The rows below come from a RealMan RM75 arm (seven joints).
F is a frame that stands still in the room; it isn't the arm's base.
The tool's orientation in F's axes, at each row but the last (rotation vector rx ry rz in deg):
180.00 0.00 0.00
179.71 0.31 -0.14
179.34 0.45 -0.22
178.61 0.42 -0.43
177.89 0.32 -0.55
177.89 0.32 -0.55
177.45 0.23 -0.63
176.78 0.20 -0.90
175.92 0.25 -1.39
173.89 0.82 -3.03
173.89 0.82 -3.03
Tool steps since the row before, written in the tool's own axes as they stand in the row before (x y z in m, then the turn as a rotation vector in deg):
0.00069 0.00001 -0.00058 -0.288 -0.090 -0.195
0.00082 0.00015 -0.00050 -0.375 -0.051 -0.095
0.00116 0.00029 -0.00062 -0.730 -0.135 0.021
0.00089 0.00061 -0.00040 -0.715 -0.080 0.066
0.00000 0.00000 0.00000 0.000 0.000 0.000
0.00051 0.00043 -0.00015 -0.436 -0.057 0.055
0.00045 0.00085 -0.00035 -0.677 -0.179 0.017
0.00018 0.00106 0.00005 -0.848 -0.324 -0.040
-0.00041 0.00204 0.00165 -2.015 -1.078 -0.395
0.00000 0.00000 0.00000 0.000 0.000 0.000
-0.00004 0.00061 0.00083 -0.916 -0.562 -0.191
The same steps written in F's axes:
0.00069 -0.00001 0.00058 -0.288 0.090 0.195
0.00082 -0.00014 0.00050 -0.375 0.050 0.095
0.00116 -0.00028 0.00062 -0.731 0.131 -0.021
0.00089 -0.00060 0.00041 -0.716 0.075 -0.064
0.00000 0.00000 0.00000 0.000 0.000 0.000
0.00051 -0.00042 0.00016 -0.437 0.053 -0.054
0.00045 -0.00083 0.00038 -0.678 0.176 -0.020
0.00018 -0.00106 0.00001 -0.848 0.324 0.030
-0.00043 -0.00215 -0.00149 -2.012 1.099 0.349
0.00000 0.00000 0.00000 0.000 0.000 0.000
-0.00006 -0.00069 -0.00076 -0.915 0.572 0.163

